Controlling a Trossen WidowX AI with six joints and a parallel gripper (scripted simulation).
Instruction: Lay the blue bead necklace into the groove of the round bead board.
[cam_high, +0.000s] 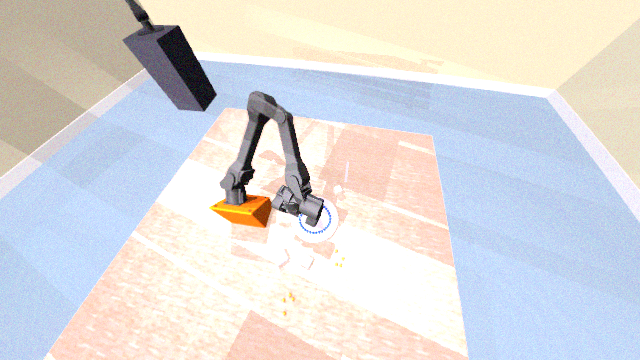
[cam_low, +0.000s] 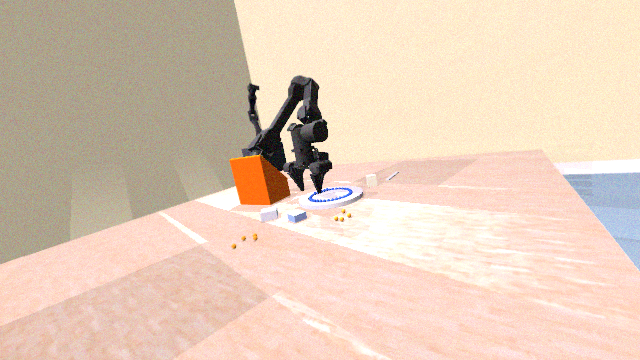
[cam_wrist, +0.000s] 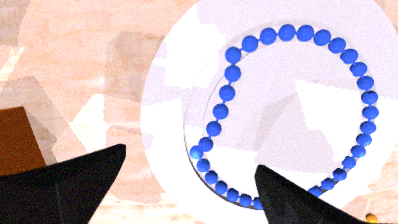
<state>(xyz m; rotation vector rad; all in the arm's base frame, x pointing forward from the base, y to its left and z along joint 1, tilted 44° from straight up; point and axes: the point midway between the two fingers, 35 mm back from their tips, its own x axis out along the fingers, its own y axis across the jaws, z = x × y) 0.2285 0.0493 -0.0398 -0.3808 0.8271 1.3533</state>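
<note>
My gripper tip is 70 mm short of the round white bead board, 10 mm to the right of it and 10 mm above it. From my gripper tip the other things lie so: white block: 160 mm to the right, 40 mm behind, 10 mm below; light blue cube: 160 mm to the right, 60 mm ahead, 10 mm below; beige cube: 150 mm ahead, 140 mm to the left, 10 mm below.
</note>
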